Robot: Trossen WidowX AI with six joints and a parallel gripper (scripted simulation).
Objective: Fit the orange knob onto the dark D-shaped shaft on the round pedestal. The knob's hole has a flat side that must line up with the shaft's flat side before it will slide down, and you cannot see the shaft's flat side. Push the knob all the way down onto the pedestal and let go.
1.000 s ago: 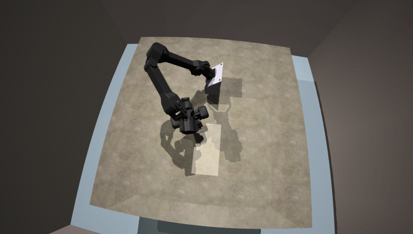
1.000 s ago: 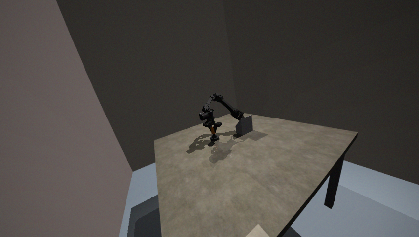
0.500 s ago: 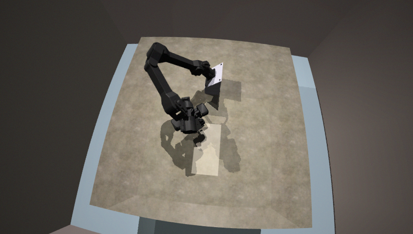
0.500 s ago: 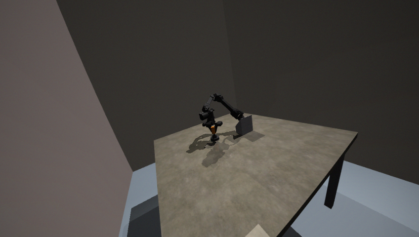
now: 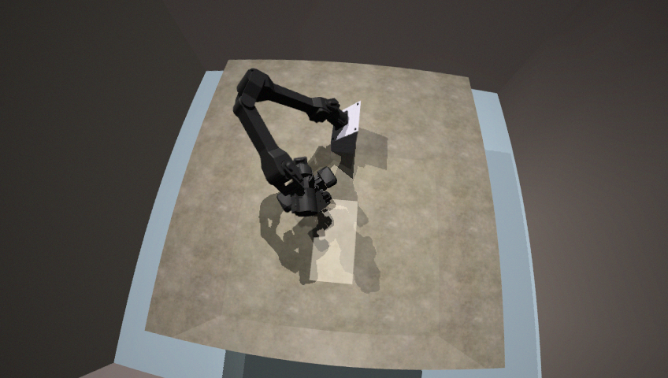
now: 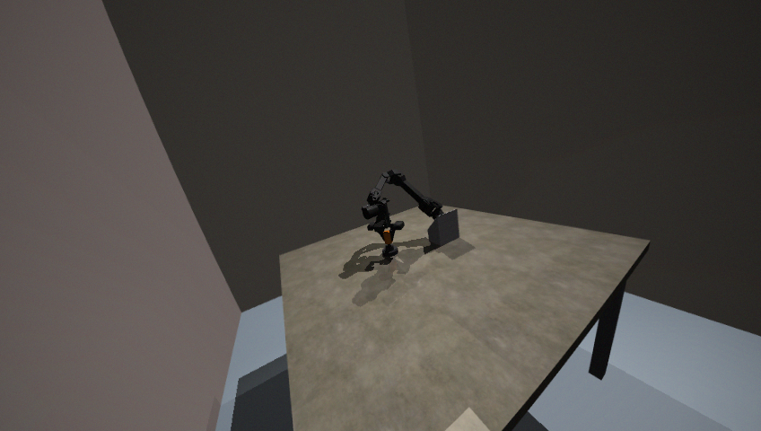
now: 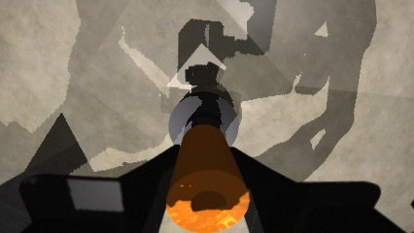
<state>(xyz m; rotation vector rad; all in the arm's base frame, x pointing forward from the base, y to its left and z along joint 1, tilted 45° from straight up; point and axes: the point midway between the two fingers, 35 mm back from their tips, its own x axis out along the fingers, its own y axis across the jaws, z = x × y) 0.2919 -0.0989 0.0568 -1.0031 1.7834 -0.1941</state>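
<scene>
My gripper tip is 20 mm below the orange knob. Also, from my gripper tip: pedestal 40 mm below.
</scene>
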